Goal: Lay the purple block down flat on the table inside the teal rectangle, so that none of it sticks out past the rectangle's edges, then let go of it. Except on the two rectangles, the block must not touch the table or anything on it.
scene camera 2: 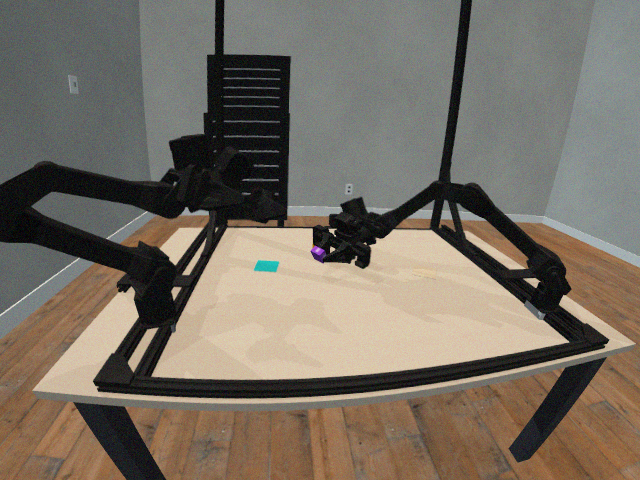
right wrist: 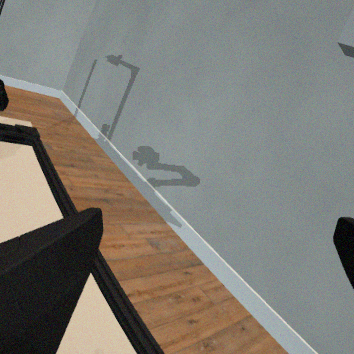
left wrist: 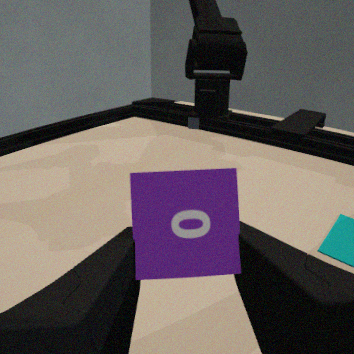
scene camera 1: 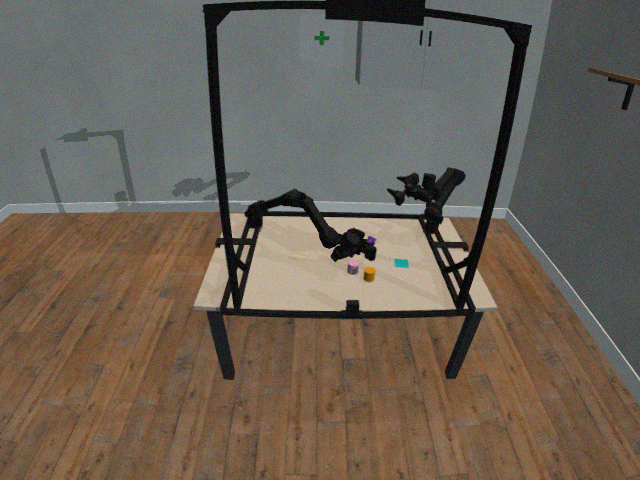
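The purple block is held between the fingers of my left gripper, which is shut on it. It is in the air above the table, tilted in the scene camera 2 view. A pale "0" mark shows on its face in the left wrist view. The teal rectangle lies flat on the table, to the right of the block in scene camera 1 and in the left wrist view. My right gripper is open and empty, raised high over the table's back right in scene camera 1.
A pink cylinder stands just below my left gripper in scene camera 1. An orange cylinder stands to its right, left of the teal rectangle. A faint cream rectangle lies on the table. Black frame rails border the table.
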